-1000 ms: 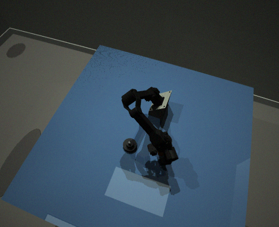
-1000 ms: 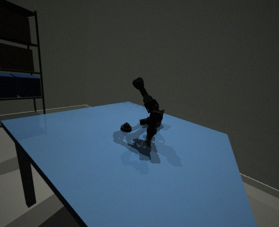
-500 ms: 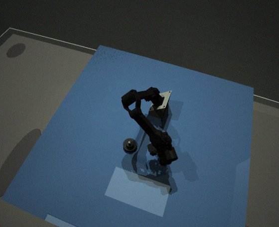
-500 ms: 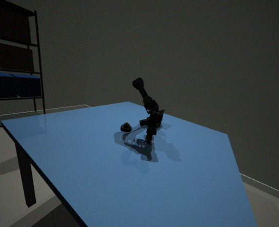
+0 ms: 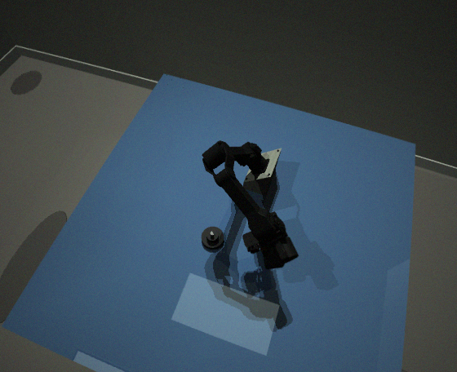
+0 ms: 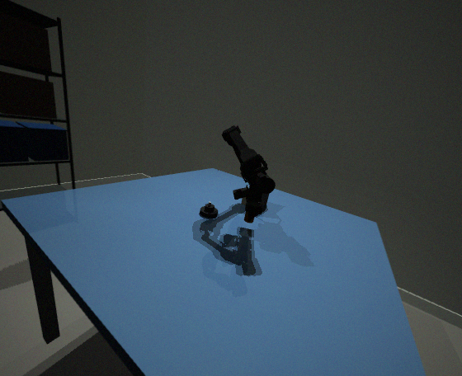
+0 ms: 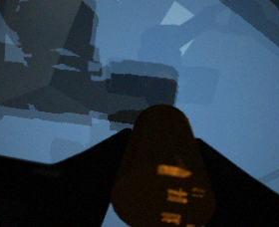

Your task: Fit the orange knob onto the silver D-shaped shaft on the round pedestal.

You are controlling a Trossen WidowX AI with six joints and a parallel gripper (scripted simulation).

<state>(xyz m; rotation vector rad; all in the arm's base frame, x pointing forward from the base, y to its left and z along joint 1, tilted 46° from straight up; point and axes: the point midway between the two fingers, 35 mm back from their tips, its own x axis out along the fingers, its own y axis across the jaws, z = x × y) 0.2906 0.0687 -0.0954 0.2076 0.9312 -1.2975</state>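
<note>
My gripper tip is 3 cm below the orange knob. Also, from my gripper tip: round dark pedestal: 2 cm ahead, 20 cm to the right, 2 cm below.
</note>
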